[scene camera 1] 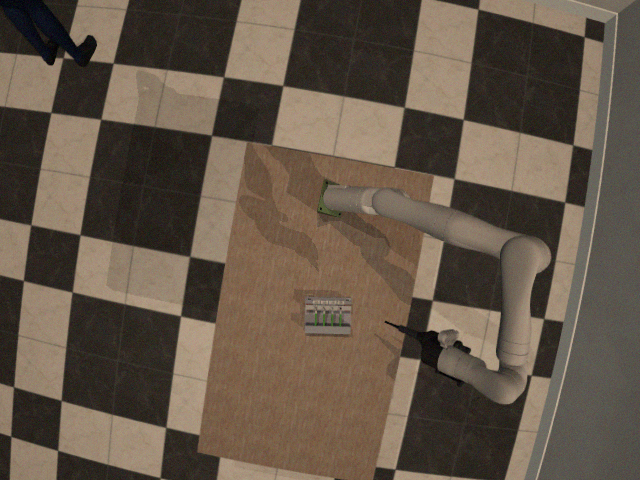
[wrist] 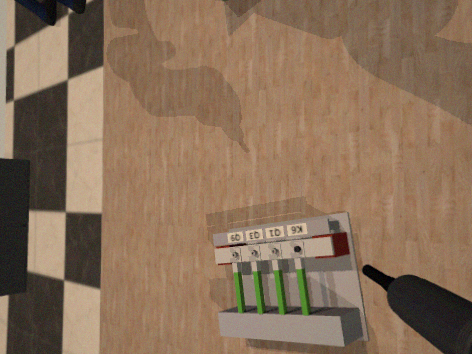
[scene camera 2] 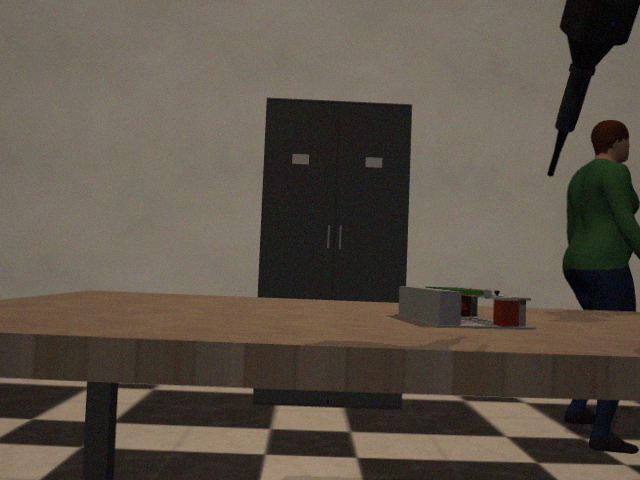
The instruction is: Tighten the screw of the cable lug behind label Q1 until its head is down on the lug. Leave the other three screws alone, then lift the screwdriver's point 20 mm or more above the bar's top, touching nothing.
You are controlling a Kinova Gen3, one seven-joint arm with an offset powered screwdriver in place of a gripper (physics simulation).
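Pixels of known places: hand, its tool point: (scene camera 1: 384,321) (wrist: 366,269) (scene camera 2: 549,176); arm's base, origin of its link: (scene camera 1: 332,197).
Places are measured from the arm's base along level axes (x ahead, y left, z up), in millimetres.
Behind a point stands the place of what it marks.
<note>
The screwdriver, my gripper (scene camera 1: 386,322) {x 417, y 233, z 123 mm} (scene camera 2: 551,174) {x 417, y 233, z 123 mm} (wrist: 367,270) {x 417, y 233, z 123 mm}, is black and slanted. Its point is in the air, apart from the fixture, beyond its K6 end in the wrist view. Label Q1 (wrist: 275,232) {x 403, y 54, z -27 mm} appears upside down between label Q3 (wrist: 254,234) {x 406, y 22, z -27 mm} and label K6 (wrist: 297,229) {x 400, y 86, z -27 mm}; label Q9 (wrist: 235,237) {x 410, y -11, z -27 mm} is at the far end. The Q1 screw (wrist: 275,251) {x 425, y 58, z -20 mm} looks small and grey on its lug; its height is unclear. The K6 screw (wrist: 297,249) {x 422, y 89, z -20 mm} looks dark. The pale bar (wrist: 320,246) {x 419, y 114, z -28 mm} carries the lugs. One dark screw (scene camera 2: 496,292) {x 424, y 90, z -22 mm} stands above a lug.
Green cables (wrist: 280,292) {x 472, y 62, z -20 mm} run from the lugs to a grey block (wrist: 280,326) {x 511, y 58, z -22 mm} (scene camera 2: 421,305) {x 526, y 67, z -46 mm}. The fixture's base plate (wrist: 356,280) {x 460, y 134, z -67 mm} lies on the wooden table (scene camera 1: 289,403) {x 863, y -68, z -69 mm} (scene camera 2: 206,315) {x 832, y 84, z -70 mm}. The arm (scene camera 1: 516,304) {x 244, y 423, z 553 mm} rises from a green mount (scene camera 1: 323,206) {x 39, y -30, z 23 mm}. A person (scene camera 2: 599,217) stands beyond the table.
</note>
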